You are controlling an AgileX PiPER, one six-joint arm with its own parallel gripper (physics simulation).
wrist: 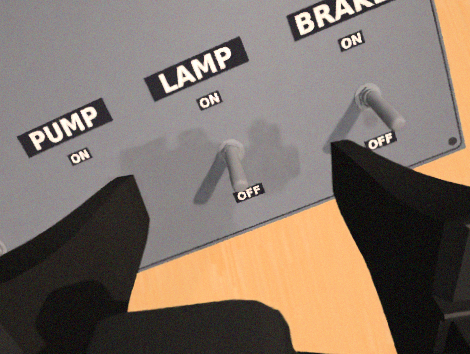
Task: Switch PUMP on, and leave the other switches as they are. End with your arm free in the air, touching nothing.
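Note:
The PUMP label (65, 127) and its ON mark (80, 156) show at the left of the wrist view. The PUMP lever and its OFF mark do not show; the left finger covers the panel below the ON mark. My gripper (234, 182) is open, its fingers wide apart, with nothing held between them. The LAMP lever (235, 167) shows between the fingertips in the view and leans toward its OFF mark (249, 192). The BRAKE lever (384, 110) leans toward its OFF mark (381, 140), above the right finger in the view.
The grey switch panel (280, 65) fills the upper part of the view. Its lower edge runs slanting up to a corner with a dark screw at the right. The wooden table top (230, 270) shows below it. Part of a pale ring shows at the left border.

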